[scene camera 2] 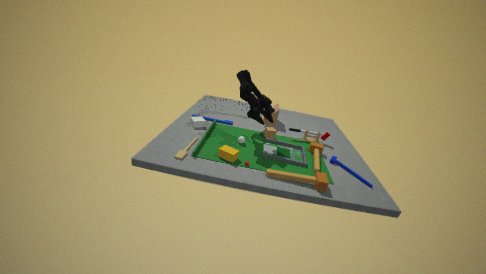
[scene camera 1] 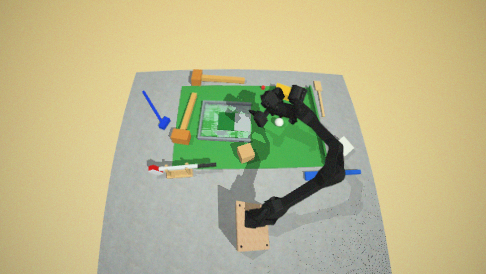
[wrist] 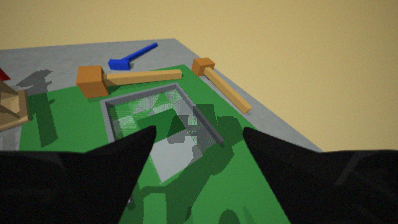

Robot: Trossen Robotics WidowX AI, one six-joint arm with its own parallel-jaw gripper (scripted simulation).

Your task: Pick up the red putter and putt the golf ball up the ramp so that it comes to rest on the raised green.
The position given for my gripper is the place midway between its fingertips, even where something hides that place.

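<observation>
With nothing in its grip, my gripper (scene camera 1: 254, 103) is open, and I see the gripper (wrist: 201, 130) in the wrist view too.
</observation>
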